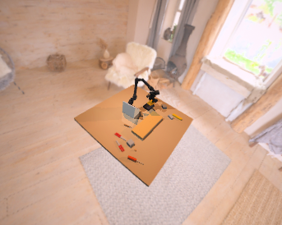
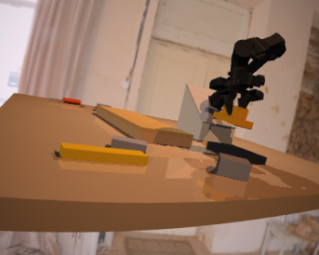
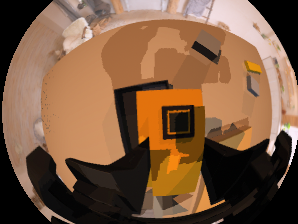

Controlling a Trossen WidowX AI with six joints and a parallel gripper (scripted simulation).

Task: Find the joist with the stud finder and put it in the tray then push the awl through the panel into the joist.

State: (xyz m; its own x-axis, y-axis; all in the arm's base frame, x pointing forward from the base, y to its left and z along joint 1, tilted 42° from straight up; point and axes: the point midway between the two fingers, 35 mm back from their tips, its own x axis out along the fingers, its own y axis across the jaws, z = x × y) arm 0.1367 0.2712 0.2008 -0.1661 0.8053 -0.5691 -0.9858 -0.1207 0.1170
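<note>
Now: gripper tip 4 cm past the black tray and 11 cm above it. Round my gripper tip: stud finder: 1 cm to the left, 2 cm above; then yellow bar: 42 cm ahead, 20 cm to the left, 12 cm below; then awl: 8 cm ahead, 54 cm to the right, 12 cm below.
</note>
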